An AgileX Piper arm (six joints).
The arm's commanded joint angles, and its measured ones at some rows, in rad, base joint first. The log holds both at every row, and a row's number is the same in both.
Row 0, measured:
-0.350, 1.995, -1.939, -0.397, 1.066, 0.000
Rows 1 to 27, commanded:
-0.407, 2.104, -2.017, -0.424, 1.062, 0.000
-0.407, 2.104, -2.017, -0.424, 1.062, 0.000
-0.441, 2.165, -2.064, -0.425, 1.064, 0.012
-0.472, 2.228, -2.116, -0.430, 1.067, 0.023
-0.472, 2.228, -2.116, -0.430, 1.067, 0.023
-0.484, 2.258, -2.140, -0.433, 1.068, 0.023
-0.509, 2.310, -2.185, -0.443, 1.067, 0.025
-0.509, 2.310, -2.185, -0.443, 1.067, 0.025
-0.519, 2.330, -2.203, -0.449, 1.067, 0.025
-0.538, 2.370, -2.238, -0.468, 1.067, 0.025
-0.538, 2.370, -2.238, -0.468, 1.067, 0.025
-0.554, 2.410, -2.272, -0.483, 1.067, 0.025
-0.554, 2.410, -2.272, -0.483, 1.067, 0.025
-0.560, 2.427, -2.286, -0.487, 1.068, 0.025
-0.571, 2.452, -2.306, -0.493, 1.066, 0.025
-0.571, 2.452, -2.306, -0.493, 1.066, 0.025
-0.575, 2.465, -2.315, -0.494, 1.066, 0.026
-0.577, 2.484, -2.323, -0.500, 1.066, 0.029
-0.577, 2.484, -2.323, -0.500, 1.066, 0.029
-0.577, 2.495, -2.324, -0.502, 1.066, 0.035
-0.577, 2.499, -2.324, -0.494, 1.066, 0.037
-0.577, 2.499, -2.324, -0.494, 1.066, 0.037
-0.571, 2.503, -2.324, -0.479, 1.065, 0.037
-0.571, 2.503, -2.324, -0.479, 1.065, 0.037
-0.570, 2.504, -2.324, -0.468, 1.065, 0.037
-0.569, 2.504, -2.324, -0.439, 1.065, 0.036
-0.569, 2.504, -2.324, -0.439, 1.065, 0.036
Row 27, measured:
-0.571, 2.505, -2.317, -0.467, 1.068, 0.033
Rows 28 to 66, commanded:
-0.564, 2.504, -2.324, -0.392, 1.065, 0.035
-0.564, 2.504, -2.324, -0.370, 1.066, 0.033
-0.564, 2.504, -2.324, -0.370, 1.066, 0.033
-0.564, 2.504, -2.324, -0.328, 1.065, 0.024
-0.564, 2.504, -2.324, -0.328, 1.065, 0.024
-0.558, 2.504, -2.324, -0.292, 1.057, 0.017
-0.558, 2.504, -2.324, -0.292, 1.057, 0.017
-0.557, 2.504, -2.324, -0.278, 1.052, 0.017
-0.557, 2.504, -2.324, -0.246, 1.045, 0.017
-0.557, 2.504, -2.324, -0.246, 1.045, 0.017
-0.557, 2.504, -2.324, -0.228, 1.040, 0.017
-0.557, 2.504, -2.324, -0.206, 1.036, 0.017
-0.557, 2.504, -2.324, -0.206, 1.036, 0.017
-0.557, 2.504, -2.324, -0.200, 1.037, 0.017
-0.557, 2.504, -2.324, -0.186, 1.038, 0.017
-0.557, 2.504, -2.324, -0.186, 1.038, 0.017
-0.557, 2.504, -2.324, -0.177, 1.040, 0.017
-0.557, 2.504, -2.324, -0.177, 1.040, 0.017
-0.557, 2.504, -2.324, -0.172, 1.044, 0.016
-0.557, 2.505, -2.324, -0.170, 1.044, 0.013
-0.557, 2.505, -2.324, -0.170, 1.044, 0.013
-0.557, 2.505, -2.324, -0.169, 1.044, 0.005
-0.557, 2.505, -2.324, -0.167, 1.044, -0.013
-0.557, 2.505, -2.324, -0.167, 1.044, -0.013
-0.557, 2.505, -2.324, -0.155, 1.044, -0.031
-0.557, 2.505, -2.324, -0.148, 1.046, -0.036
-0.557, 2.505, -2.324, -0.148, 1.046, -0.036
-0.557, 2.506, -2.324, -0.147, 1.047, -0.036
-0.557, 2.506, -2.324, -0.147, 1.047, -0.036
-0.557, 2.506, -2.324, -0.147, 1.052, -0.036
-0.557, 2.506, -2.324, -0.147, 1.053, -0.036
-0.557, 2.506, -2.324, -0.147, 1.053, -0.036
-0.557, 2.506, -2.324, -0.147, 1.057, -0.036
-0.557, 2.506, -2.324, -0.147, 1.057, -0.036
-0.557, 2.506, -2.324, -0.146, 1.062, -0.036
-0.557, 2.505, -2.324, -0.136, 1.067, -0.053
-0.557, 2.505, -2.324, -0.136, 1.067, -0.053
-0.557, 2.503, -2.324, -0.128, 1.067, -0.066
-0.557, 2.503, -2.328, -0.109, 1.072, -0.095
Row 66, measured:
-0.555, 2.506, -2.317, -0.134, 1.060, -0.056
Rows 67 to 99, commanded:
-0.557, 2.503, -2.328, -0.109, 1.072, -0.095
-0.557, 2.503, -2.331, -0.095, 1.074, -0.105
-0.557, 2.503, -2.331, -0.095, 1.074, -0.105
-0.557, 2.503, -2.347, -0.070, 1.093, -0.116
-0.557, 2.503, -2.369, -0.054, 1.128, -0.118
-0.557, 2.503, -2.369, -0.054, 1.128, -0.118
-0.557, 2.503, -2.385, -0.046, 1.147, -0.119
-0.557, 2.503, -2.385, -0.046, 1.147, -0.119
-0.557, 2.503, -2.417, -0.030, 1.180, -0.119
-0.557, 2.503, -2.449, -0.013, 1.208, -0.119
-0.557, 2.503, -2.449, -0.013, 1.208, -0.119
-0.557, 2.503, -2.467, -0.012, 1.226, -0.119
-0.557, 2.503, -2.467, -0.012, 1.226, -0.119
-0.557, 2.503, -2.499, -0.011, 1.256, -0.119
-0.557, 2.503, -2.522, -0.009, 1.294, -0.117
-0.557, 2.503, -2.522, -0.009, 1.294, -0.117
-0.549, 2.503, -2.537, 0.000, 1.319, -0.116
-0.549, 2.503, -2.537, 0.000, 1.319, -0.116
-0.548, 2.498, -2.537, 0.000, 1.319, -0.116
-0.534, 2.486, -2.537, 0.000, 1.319, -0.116
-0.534, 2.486, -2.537, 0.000, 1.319, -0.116
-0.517, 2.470, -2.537, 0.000, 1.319, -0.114
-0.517, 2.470, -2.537, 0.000, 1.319, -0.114
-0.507, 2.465, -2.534, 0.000, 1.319, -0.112
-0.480, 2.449, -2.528, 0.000, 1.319, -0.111
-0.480, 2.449, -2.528, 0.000, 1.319, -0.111
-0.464, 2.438, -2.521, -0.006, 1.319, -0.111
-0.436, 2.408, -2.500, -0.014, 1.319, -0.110
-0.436, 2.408, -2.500, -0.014, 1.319, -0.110
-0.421, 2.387, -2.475, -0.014, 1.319, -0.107
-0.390, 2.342, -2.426, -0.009, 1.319, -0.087
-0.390, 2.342, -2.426, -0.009, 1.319, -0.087
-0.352, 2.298, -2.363, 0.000, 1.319, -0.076
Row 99, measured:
-0.391, 2.359, -2.430, 0.000, 1.211, -0.092
